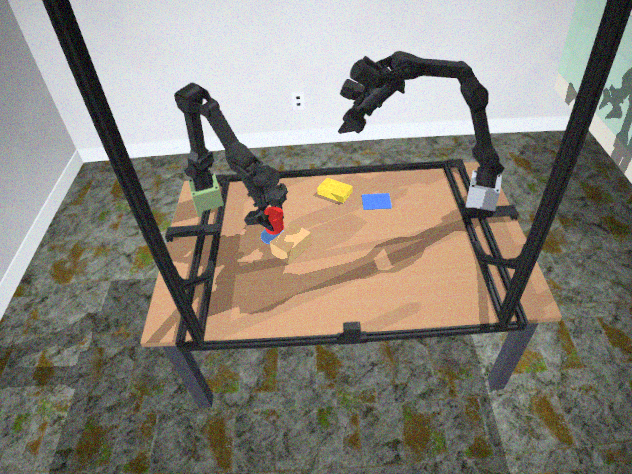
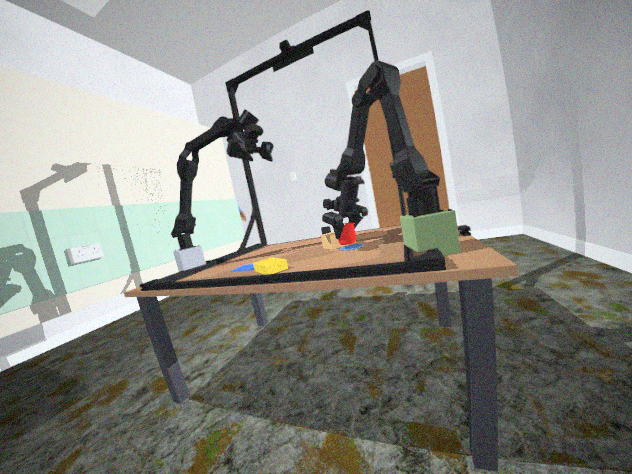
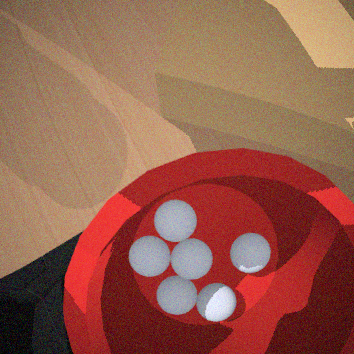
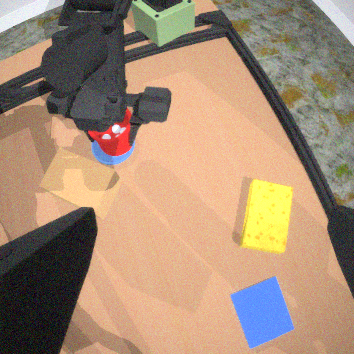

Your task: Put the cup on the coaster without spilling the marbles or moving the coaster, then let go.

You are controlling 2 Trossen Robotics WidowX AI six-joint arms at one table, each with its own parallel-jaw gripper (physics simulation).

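Places are measured from the left arm's base along level axes (x ahead, y left, z up), in millimetres.
Where they show: left gripper, fingertip midpoint: [image 1: 277, 224] [image 2: 343, 236] [image 3: 212, 227] [image 4: 111, 142]; right gripper, fingertip midpoint: [image 1: 342, 124] [image 2: 262, 160] [image 4: 217, 219]; left arm's base at its link origin: [image 1: 203, 184] [image 2: 425, 213] [image 4: 161, 0]; right arm's base at its link origin: [image 1: 486, 181] [image 2: 187, 248].
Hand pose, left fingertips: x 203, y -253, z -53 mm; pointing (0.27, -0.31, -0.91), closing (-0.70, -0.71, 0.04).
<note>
Things, the pixels of their top centre, and the offset from my left fingertips. "pt": a spot on its surface instead.
- red cup at its top centre: [image 3: 237, 323] [image 4: 108, 121] [image 1: 272, 213] [image 2: 344, 224] dy +12, dx -11, dz +44 mm
- round blue coaster at its top centre: [image 4: 112, 142] [image 1: 272, 234] [image 2: 351, 246] dy +3, dx -23, dz -42 mm
- tan block-like object at its top centre: [image 3: 321, 31] [image 4: 74, 177] [image 1: 290, 237] [image 2: 337, 232] dy -83, dx +20, dz +11 mm
- yellow sponge at its top centre: [image 4: 269, 214] [image 2: 269, 261] [image 1: 334, 187] dy +128, dx +252, dz -16 mm
- flat blue square at a spot on its surface: [image 4: 262, 312] [image 1: 376, 201] [image 2: 247, 266] pt dy +24, dx +372, dz -42 mm
A red cup [image 1: 275, 220] [image 2: 348, 233] [image 3: 240, 162] [image 4: 115, 146] is about upright over the round blue coaster [image 1: 267, 236] [image 2: 352, 247] [image 4: 112, 160]. Its base is low over the coaster; whether they touch I cannot tell. Several grey-white marbles [image 3: 191, 258] [image 4: 116, 129] lie on the cup's floor. My left gripper [image 1: 268, 219] [image 2: 343, 234] is shut on the cup, and partly hidden by it. My right gripper [image 1: 352, 125] [image 2: 266, 150] [image 4: 217, 219] is open and empty, high above the table's far side.
A tan block-like object [image 1: 290, 244] [image 2: 329, 240] [image 4: 75, 180] stands close beside the coaster. A yellow sponge [image 1: 334, 190] [image 2: 271, 265] [image 4: 267, 216] and a flat blue square [image 1: 376, 201] [image 2: 242, 267] [image 4: 262, 312] lie farther toward the right arm. A black frame [image 1: 275, 343] edges the table.
</note>
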